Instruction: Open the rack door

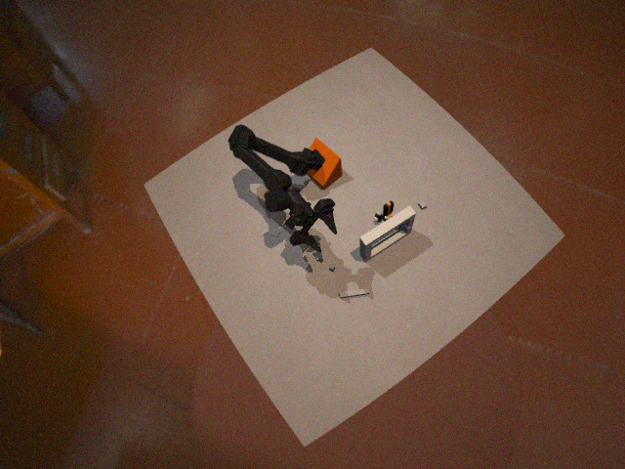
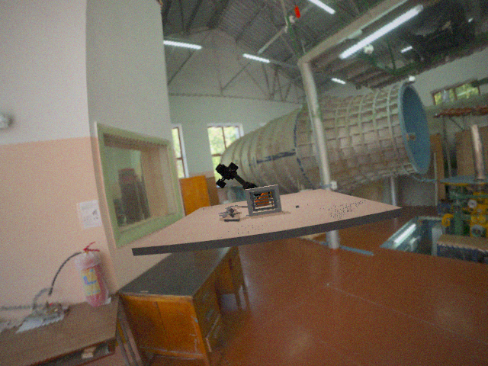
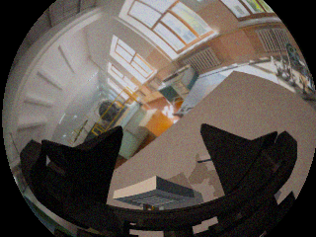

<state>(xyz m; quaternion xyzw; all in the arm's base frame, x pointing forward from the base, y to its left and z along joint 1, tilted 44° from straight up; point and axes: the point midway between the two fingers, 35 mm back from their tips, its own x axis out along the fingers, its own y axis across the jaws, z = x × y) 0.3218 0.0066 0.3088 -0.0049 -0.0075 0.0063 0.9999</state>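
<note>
Right now my gripper tip is 27 cm to the right of the door handle, 18 cm above it and 3 cm past it. The rest, counted from my gripper tip: thin rod 27 cm below, 12 cm ahead, 1 cm to the left.
</note>
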